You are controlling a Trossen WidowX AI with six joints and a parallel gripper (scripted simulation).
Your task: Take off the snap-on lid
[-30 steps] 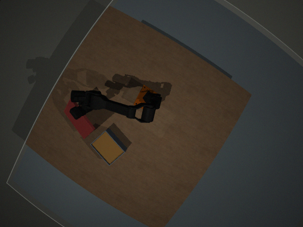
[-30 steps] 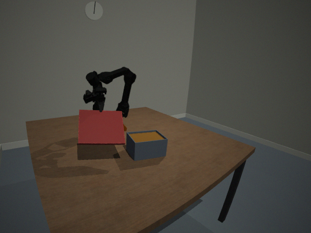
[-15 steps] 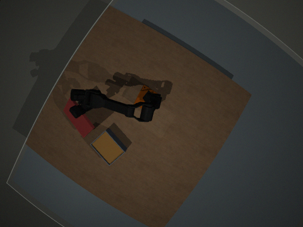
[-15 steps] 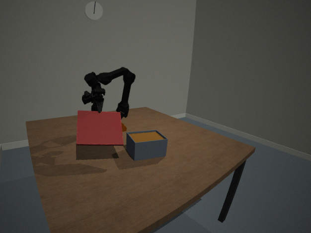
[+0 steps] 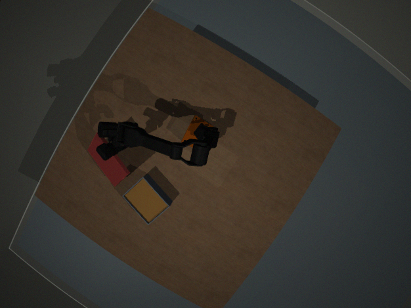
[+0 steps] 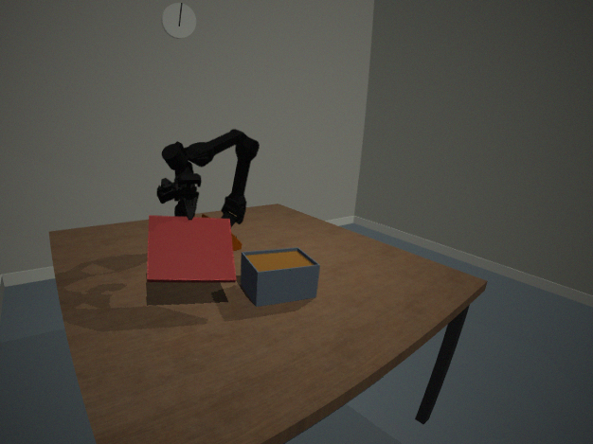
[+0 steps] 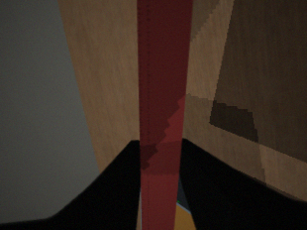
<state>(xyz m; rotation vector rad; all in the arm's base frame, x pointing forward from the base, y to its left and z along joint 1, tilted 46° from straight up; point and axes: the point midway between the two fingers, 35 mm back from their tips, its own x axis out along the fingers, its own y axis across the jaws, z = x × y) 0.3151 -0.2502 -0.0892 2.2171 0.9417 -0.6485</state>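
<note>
My gripper tip is now 60 mm short of the red lid, 20 mm to the left of it and 50 mm above it. Also, from my gripper tip: blue-grey storage box (110 mm ahead, 240 mm to the left, 160 mm below).
</note>
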